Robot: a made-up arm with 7 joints.
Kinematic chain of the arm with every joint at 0, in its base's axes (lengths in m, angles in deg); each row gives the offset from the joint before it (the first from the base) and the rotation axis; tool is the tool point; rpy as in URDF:
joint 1: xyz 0 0 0 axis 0.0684 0.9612 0.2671
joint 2: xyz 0 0.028 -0.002 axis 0.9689 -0.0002 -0.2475
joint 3: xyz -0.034 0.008 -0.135 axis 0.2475 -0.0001 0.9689
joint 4: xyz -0.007 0 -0.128 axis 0.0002 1 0
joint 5: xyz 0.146 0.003 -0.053 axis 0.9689 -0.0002 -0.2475
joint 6: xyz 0.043 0 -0.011 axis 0.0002 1 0
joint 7: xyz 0.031 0 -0.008 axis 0.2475 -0.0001 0.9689
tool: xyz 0 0 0 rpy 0 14.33 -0.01
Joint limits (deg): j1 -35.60..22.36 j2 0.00..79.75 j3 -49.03..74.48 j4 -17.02..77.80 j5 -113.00..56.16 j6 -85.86..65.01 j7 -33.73..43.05
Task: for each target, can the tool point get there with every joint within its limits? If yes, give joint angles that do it. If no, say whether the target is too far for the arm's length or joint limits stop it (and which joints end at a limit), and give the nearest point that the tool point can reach.
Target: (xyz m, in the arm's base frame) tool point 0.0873 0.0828 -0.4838
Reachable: yes | joints -13.23 13.21 -32.36 64.90 -97.52 -2.49 18.55
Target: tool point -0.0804 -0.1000 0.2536
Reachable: no: joint limits stop it (at a limit: joint 1, joint 2, joint 3, joint 4) | nearest point 0.0316 0.2504 0.1921 | short by 0.373 m
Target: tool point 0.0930 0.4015 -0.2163
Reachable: yes | joints 11.04 52.66 28.04 23.24 -38.96 44.98 10.71
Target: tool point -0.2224 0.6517 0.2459
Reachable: no: too far | nearest point -0.0538 0.5072 0.0301 | short by 0.310 m
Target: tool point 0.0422 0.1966 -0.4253
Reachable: yes | joints 2.73 37.75 -35.71 36.78 12.80 -7.11 27.11
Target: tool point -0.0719 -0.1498 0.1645
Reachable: no: joint limits stop it (at a limit: joint 1, joint 2, joint 3, joint 4) | nearest point 0.1701 -0.1599 -0.1358 | short by 0.386 m
